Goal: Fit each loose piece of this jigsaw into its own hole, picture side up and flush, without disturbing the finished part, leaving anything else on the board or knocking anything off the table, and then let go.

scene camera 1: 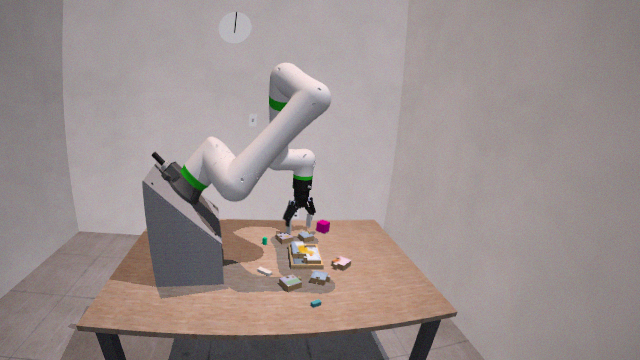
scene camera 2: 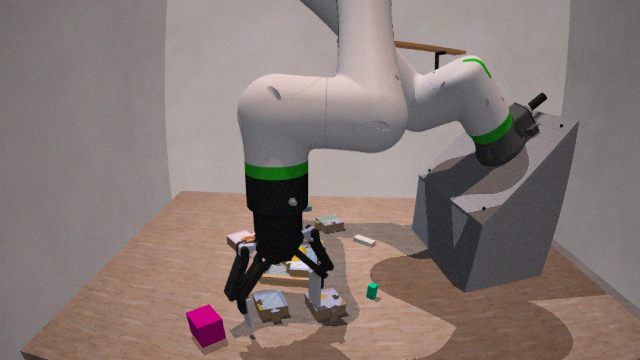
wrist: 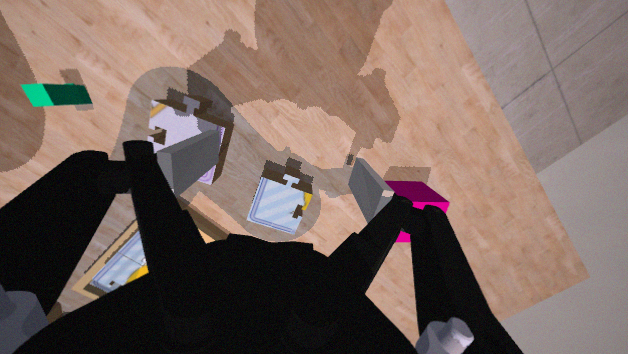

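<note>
My gripper point(scene camera 1: 299, 227) point(scene camera 2: 283, 316) point(wrist: 288, 159) is open and empty, low over a blue-striped piece point(scene camera 1: 306, 236) point(scene camera 2: 270, 301) point(wrist: 280, 205), its fingers on either side. One finger overlaps a lavender piece point(scene camera 1: 284, 237) point(scene camera 2: 332, 298) point(wrist: 175, 125) in view; I cannot tell if they touch. Both pieces lie picture up. The wooden board point(scene camera 1: 306, 267) point(scene camera 2: 285, 280) point(wrist: 105, 259) holds the joined duck part point(scene camera 1: 305, 250). A pink piece point(scene camera 1: 342, 262) point(scene camera 2: 239, 237), a pale blue piece point(scene camera 1: 320, 276) and a green-striped piece point(scene camera 1: 290, 282) point(scene camera 2: 329, 220) lie around it.
A magenta cube point(scene camera 1: 323, 226) point(scene camera 2: 205, 326) point(wrist: 420, 192) stands close beyond one finger. A green block point(scene camera 1: 265, 241) point(scene camera 2: 372, 291) point(wrist: 60, 95), a white block point(scene camera 1: 264, 271) point(scene camera 2: 364, 240) and a teal block point(scene camera 1: 316, 303) point(scene camera 2: 308, 208) are on the table.
</note>
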